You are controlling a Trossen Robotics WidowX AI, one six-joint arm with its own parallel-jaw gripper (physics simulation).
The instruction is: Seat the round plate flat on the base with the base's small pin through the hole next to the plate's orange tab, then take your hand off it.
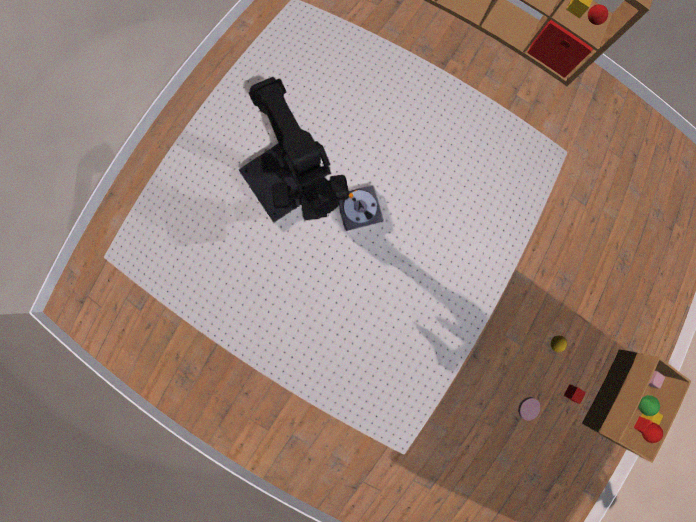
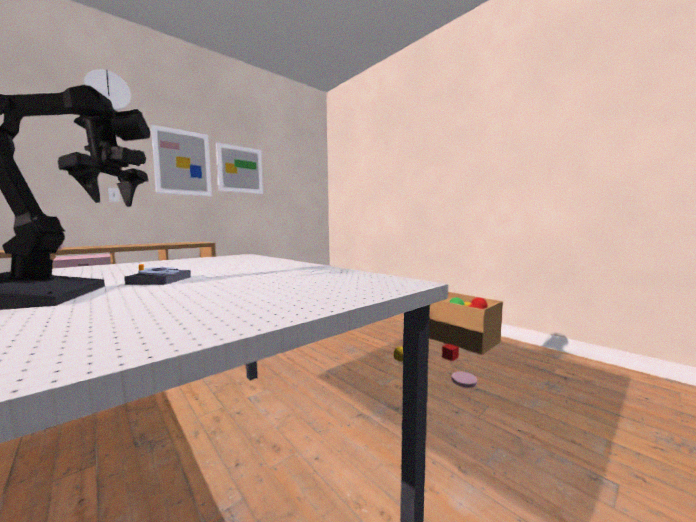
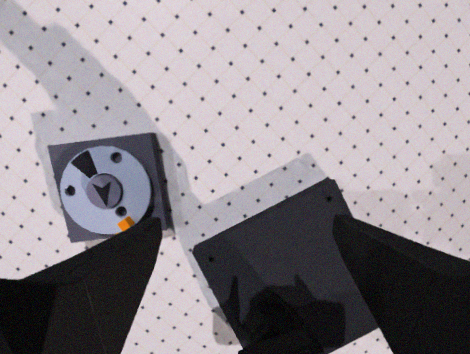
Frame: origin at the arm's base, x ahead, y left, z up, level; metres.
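Seen in the pictures: gripper, fingertip midpoint: (image 2: pixel 114 204) (image 3: pixel 248 225); arm's base at its link origin: (image 2: pixel 30 277) (image 3: pixel 272 323).
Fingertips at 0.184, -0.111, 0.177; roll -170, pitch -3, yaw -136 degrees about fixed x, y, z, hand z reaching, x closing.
Observation:
Offsets run from my fingertips to a thing's top centre, as dx, dy, dz. "spot": to the spot under its first point. Level surfaces: height alone.
The round, pale blue-grey plate @[+0.093, +0.116, -0.166] (image 1: pixel 351 212) (image 2: pixel 163 270) (image 3: pixel 136 185) lies on the dark square base @[+0.092, +0.117, -0.181] (image 1: pixel 375 223) (image 2: pixel 160 278) (image 3: pixel 75 234). A round hub with a dark arrow @[spot: +0.091, +0.113, -0.181] (image 3: pixel 105 190) shows at its middle. The orange tab @[+0.048, +0.126, -0.166] (image 1: pixel 351 195) (image 2: pixel 141 266) (image 3: pixel 125 224) is at the plate's edge beside a dark hole @[spot: +0.063, +0.128, -0.196] (image 3: pixel 121 211). The pin cannot be made out in any hole, and whether the plate lies fully flat is unclear. My gripper (image 2: pixel 113 202) (image 3: pixel 248 225) is open and empty, high above the table, pointing down, apart from the plate.
The arm's dark mounting plate (image 2: pixel 50 294) (image 3: pixel 280 240) is close to the base. The white dotted table top @[dz -0.220] (image 1: pixel 314 292) (image 2: pixel 269 303) lies around both. A wooden toy box (image 1: pixel 624 387) (image 2: pixel 489 317) and small toys are on the floor beyond the table.

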